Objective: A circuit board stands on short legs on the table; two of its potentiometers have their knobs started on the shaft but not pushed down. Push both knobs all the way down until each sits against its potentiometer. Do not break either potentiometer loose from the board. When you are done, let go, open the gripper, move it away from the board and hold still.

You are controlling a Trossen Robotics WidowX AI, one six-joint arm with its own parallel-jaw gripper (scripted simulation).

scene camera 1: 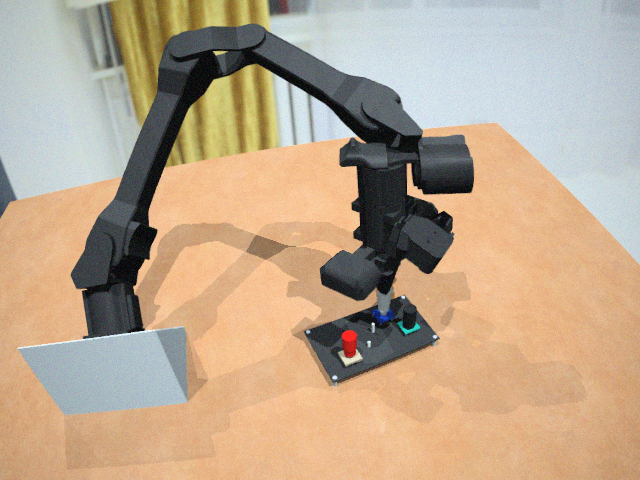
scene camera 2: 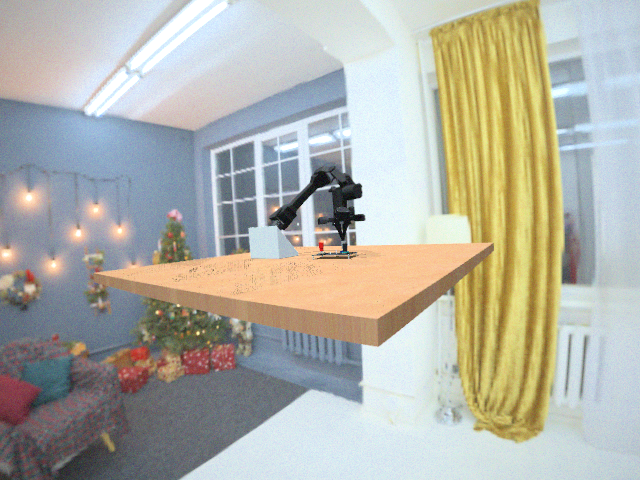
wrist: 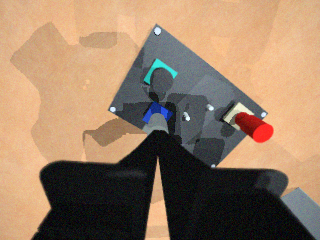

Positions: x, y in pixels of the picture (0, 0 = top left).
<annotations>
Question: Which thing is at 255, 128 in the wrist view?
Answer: A red knob.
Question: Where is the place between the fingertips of my gripper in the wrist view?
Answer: At 158, 135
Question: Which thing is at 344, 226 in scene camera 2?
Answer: My gripper.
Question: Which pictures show my gripper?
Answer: Scene camera 1, scene camera 2 and the wrist view: all of them.
</annotations>
